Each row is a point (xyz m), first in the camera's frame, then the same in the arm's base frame.
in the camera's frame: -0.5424 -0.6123 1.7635
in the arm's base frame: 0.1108 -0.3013 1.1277
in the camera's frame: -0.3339 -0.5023 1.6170
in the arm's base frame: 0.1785 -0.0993 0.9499
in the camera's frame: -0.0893 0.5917 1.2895
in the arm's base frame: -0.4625 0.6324 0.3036
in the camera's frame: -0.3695 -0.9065 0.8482
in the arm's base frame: 0.6530 -0.4956 0.3387
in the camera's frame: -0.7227 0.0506 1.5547
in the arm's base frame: -0.4644 -0.1284 0.7343
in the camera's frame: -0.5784 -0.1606 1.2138
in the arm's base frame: -0.1368 -0.1907 0.4690
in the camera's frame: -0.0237 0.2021 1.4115
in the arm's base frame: -0.1475 0.4977 0.5352
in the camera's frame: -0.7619 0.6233 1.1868
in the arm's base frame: -0.8508 0.0803 0.2127
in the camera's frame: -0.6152 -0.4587 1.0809
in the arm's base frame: 0.1065 -0.4083 0.4325
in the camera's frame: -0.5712 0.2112 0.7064
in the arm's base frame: -0.3066 -0.0801 -0.1266
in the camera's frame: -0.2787 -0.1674 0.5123
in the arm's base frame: 0.2036 -0.0841 -0.2054
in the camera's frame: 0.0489 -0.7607 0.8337
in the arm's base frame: 0.7830 -0.0772 0.2709
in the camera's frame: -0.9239 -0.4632 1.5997
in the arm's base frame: -0.1879 -0.5634 0.9362
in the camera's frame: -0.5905 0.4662 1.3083
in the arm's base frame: -0.6571 0.1583 0.3715
